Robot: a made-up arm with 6 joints. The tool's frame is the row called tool.
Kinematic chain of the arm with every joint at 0, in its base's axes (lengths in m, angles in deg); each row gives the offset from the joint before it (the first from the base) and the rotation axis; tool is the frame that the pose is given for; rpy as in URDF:
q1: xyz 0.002 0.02 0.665 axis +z
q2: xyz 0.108 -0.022 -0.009 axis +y
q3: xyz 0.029 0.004 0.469 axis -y
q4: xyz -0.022 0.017 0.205 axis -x
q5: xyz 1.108 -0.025 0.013 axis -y
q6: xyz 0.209 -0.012 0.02 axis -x
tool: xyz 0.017 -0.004 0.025 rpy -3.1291 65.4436 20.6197
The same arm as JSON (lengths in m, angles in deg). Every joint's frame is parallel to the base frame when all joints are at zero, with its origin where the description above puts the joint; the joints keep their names.
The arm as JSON. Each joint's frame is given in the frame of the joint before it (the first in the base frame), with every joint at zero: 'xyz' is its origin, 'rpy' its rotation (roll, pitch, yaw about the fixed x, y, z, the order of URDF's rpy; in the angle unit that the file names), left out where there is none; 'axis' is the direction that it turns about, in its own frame. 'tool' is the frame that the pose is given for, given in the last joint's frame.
{"units": {"length": "m", "angle": "deg"}, "joints": [
  {"name": "q1", "type": "revolute", "origin": {"xyz": [0.002, 0.02, 0.665]}, "axis": "+z"},
  {"name": "q2", "type": "revolute", "origin": {"xyz": [0.108, -0.022, -0.009]}, "axis": "+y"},
  {"name": "q3", "type": "revolute", "origin": {"xyz": [0.029, 0.004, 0.469]}, "axis": "-y"},
  {"name": "q4", "type": "revolute", "origin": {"xyz": [-0.022, 0.017, 0.205]}, "axis": "-x"},
  {"name": "q5", "type": "revolute", "origin": {"xyz": [1.108, -0.025, 0.013]}, "axis": "-y"},
  {"name": "q6", "type": "revolute", "origin": {"xyz": [0.209, -0.012, 0.02]}, "axis": "-x"}
], "tool": {"origin": {"xyz": [0.017, -0.004, 0.025], "rpy": [-3.13, 65.44, 20.62]}}}

